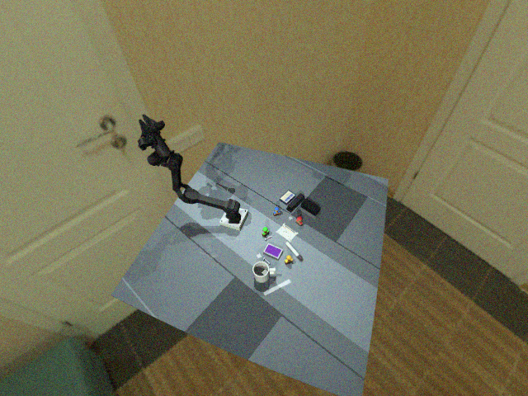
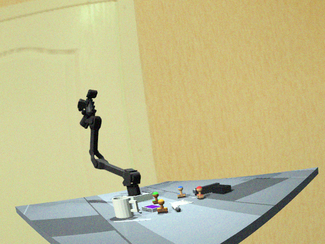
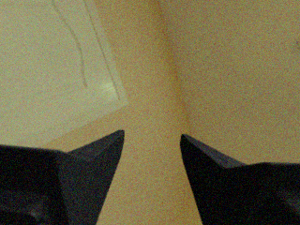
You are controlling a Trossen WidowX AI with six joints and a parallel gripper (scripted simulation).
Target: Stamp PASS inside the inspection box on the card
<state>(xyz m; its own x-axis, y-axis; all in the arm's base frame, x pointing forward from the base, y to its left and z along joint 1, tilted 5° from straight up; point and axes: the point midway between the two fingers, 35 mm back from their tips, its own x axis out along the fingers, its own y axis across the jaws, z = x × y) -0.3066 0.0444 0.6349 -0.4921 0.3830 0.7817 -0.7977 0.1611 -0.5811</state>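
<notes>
My gripper tip is now 57 cm short of the green-knobbed stamp, 13 cm to the left of it and 65 cm above it. The rest, counted from my gripper tip: blue-knobbed stamp: 61 cm ahead, 2 cm to the left, 65 cm below; then white mug: 61 cm ahead, 38 cm to the right, 63 cm below; then purple ink pad: 63 cm ahead, 24 cm to the right, 66 cm below.
</notes>
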